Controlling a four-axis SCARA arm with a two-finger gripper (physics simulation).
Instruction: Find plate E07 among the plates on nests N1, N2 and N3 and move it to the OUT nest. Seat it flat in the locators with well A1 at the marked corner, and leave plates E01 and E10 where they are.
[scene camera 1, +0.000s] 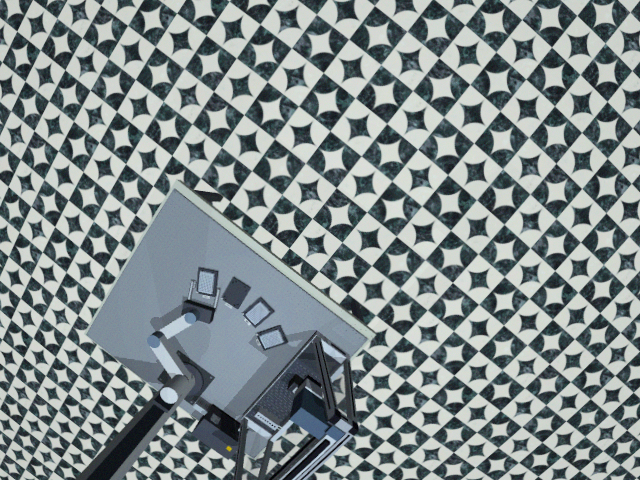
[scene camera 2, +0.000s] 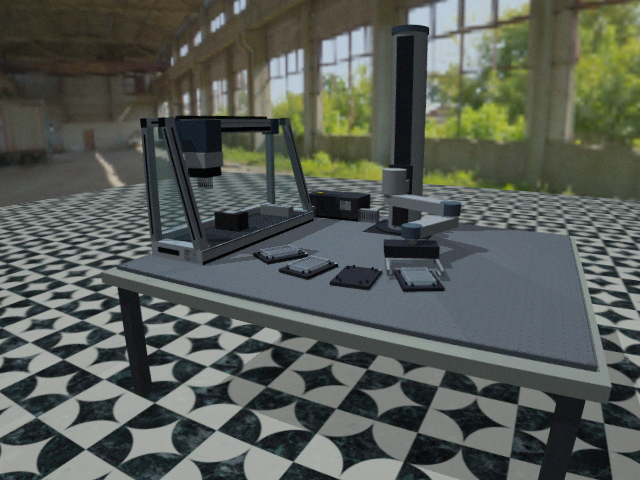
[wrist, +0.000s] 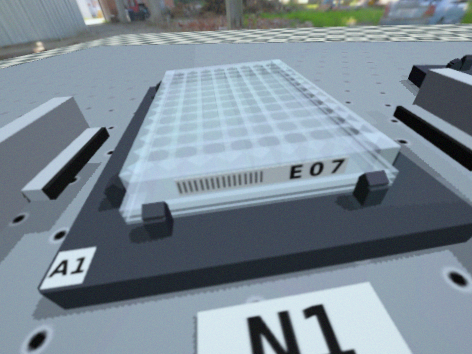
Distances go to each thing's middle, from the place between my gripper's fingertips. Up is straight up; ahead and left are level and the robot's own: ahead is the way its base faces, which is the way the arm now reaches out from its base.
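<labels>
There's a black nest (scene camera 2: 355, 277) that's 17 cm to the right of my hand, 6 cm ahead of it and 1 cm below it. The N1 label (wrist: 352, 312) is 4 cm to the right of my hand, 8 cm behind it and 2 cm below it. Going by their middles, the label is the nearest to my hand of the things named here.
</labels>
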